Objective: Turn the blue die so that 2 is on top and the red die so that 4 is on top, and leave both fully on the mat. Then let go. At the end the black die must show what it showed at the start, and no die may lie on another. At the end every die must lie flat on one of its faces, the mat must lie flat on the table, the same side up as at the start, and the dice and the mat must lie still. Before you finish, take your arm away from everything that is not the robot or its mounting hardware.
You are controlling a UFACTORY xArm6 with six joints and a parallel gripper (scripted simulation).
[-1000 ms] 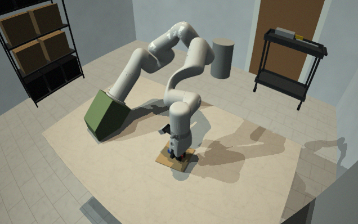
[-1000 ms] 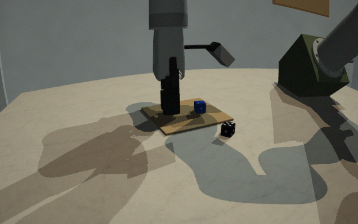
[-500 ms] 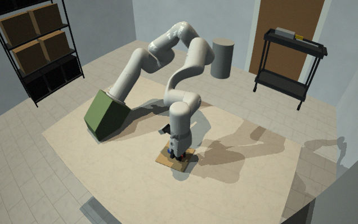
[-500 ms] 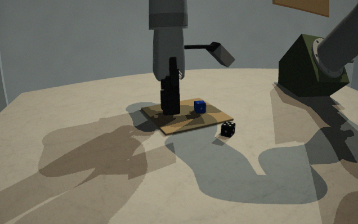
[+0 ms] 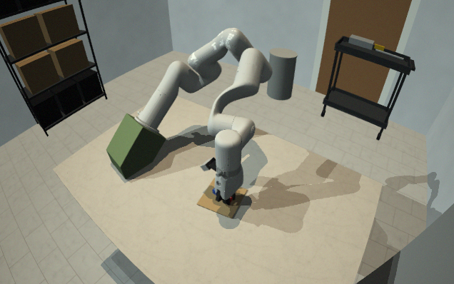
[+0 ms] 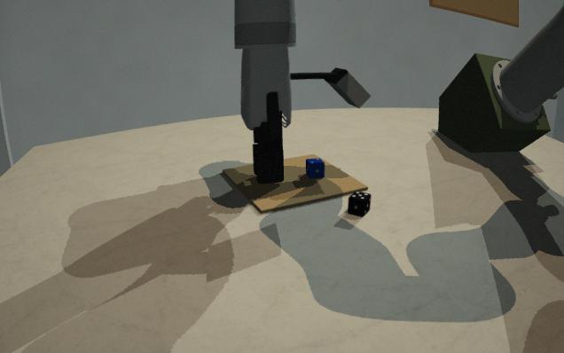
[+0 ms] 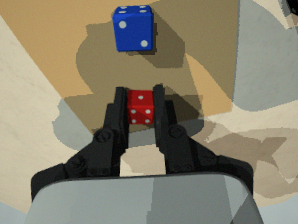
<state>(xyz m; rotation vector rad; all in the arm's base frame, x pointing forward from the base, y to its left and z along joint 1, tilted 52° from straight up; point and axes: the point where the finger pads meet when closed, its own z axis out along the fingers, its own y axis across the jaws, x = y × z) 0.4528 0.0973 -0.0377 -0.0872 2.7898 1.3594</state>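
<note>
Now: the red die 1 cm below my hand. Also, from my hand: blue die 6 cm behind, 1 cm below; tan mat 3 cm behind, 2 cm below; black die 9 cm behind, 10 cm to the left, 2 cm below.
</note>
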